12 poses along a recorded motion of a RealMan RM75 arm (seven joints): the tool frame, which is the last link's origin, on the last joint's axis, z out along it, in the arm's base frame.
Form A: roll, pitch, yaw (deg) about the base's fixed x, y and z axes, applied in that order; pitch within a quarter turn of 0, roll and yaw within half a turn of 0; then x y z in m.
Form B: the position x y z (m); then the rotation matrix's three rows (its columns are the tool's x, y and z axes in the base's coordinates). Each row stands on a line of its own. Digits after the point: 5 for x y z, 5 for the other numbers.
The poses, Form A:
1: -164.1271, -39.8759, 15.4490, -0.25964, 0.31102, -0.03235
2: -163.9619, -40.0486, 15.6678, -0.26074, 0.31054, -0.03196
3: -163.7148, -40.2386, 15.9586, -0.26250, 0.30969, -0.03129
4: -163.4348, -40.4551, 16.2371, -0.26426, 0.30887, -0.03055
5: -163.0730, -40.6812, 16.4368, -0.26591, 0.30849, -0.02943
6: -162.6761, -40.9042, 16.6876, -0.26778, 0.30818, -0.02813
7: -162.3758, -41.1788, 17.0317, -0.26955, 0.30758, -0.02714
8: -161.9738, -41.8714, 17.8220, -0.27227, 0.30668, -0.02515
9: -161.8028, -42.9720, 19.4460, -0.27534, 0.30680, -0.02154
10: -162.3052, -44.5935, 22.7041, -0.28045, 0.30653, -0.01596
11: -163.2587, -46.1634, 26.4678, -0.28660, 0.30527, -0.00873
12: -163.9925, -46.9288, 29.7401, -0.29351, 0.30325, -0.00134
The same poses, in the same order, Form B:
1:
-0.25964, 0.31102, -0.03235
0.73971, 0.42524, 0.52154
0.20443, -0.88041, 0.42789
0.64113, -0.20990, -0.73817

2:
-0.26074, 0.31054, -0.03196
0.73706, 0.43071, 0.52081
0.20673, -0.87736, 0.43301
0.64344, -0.21149, -0.73570

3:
-0.26250, 0.30969, -0.03129
0.73394, 0.43807, 0.51906
0.20988, -0.87308, 0.44009
0.64597, -0.21406, -0.73273

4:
-0.26426, 0.30887, -0.03055
0.73056, 0.44562, 0.51740
0.21276, -0.86854, 0.44763
0.64885, -0.21694, -0.72933

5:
-0.26591, 0.30849, -0.02943
0.72736, 0.45273, 0.51574
0.21458, -0.86388, 0.45571
0.65185, -0.22080, -0.72549

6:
-0.26778, 0.30818, -0.02813
0.72397, 0.46090, 0.51326
0.21703, -0.85844, 0.46473
0.65480, -0.22506, -0.72152

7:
-0.26955, 0.30758, -0.02714
0.71965, 0.46976, 0.51130
0.22045, -0.85287, 0.47329
0.65841, -0.22788, -0.71733

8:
-0.27227, 0.30668, -0.02515
0.70891, 0.48767, 0.50953
0.22791, -0.84207, 0.48886
0.66746, -0.23043, -0.70809

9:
-0.27534, 0.30680, -0.02154
0.68995, 0.51699, 0.50664
0.24359, -0.82493, 0.51006
0.68164, -0.22850, -0.69509

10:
-0.28045, 0.30653, -0.01596
0.65692, 0.56457, 0.49971
0.27485, -0.79650, 0.53855
0.70207, -0.21644, -0.67842

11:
-0.28660, 0.30527, -0.00873
0.62001, 0.61280, 0.48996
0.30869, -0.76464, 0.56572
0.72132, -0.19951, -0.66325

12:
-0.29351, 0.30325, -0.00134
0.59296, 0.65174, 0.47290
0.33877, -0.73469, 0.58777
0.73051, -0.18832, -0.65643

